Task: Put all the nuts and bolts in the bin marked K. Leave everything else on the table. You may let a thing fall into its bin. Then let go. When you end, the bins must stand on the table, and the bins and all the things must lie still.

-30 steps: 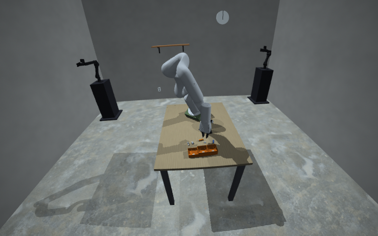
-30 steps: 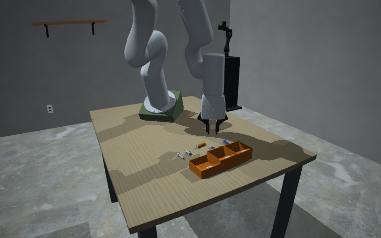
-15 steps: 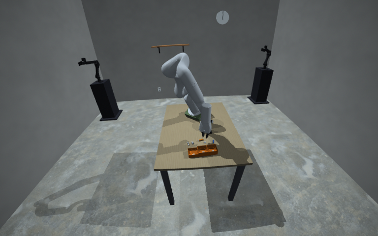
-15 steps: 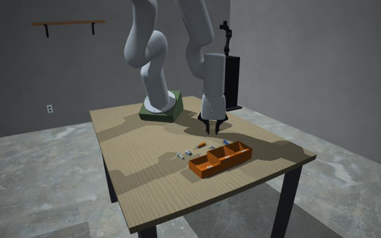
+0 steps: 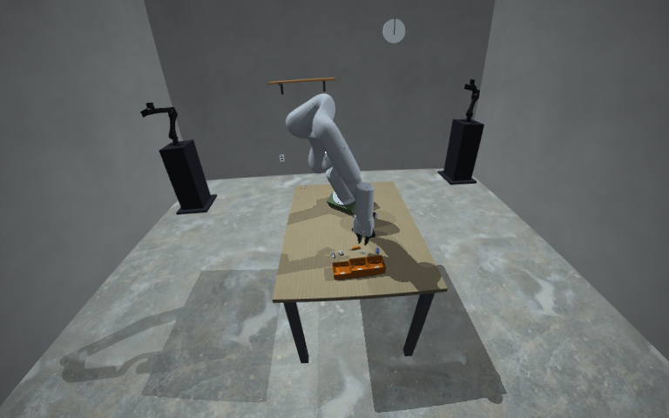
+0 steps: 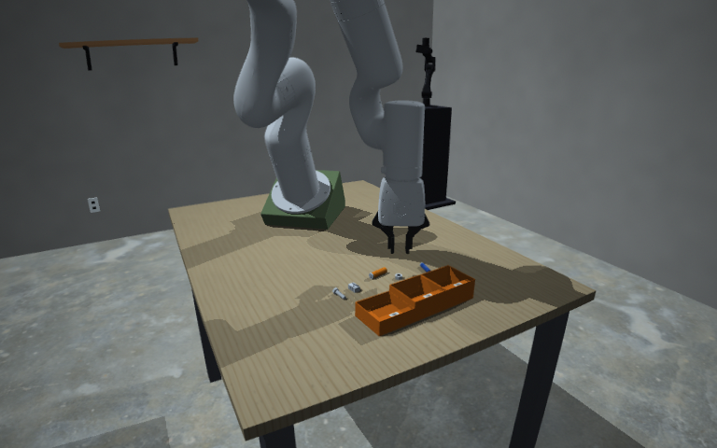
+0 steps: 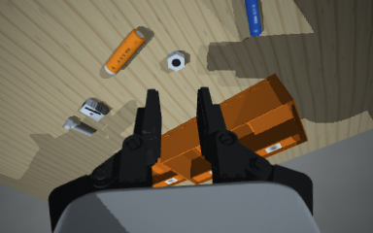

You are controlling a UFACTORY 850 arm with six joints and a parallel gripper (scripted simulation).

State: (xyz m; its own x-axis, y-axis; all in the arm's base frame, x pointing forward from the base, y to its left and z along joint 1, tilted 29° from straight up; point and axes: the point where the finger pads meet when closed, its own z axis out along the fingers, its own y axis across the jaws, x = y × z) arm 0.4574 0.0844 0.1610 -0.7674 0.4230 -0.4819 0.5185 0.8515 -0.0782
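My hand is 9 cm above the silver hex nut. Round my hand: blue cylinder (8 cm to the left, 8 cm below); then grey sharpener-like block (1 cm behind, 12 cm to the right, 8 cm below); then orange cylinder (4 cm behind, 3 cm to the right, 8 cm below).
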